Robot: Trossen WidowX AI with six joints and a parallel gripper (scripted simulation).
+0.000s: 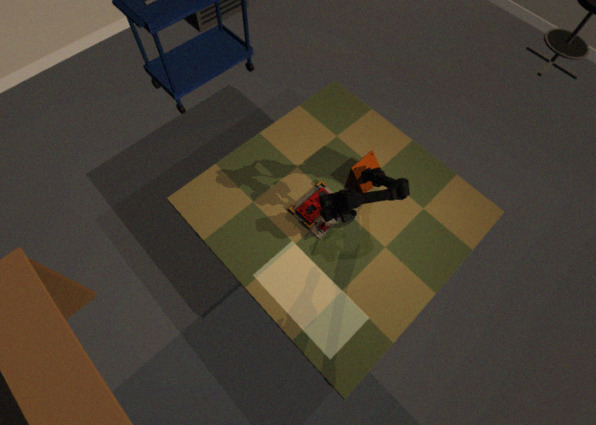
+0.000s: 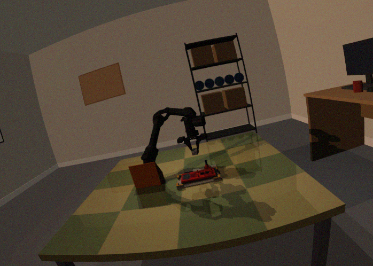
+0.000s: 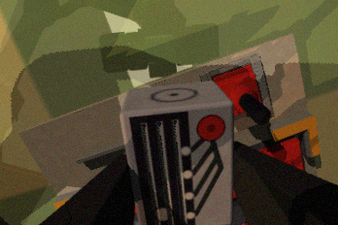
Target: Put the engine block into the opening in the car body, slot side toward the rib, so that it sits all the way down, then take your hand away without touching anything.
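My gripper tip is 13 cm to the left of the pale base plate, 11 cm above it and 1 cm short of it. Round my gripper tip: grey engine block: 1 cm below.
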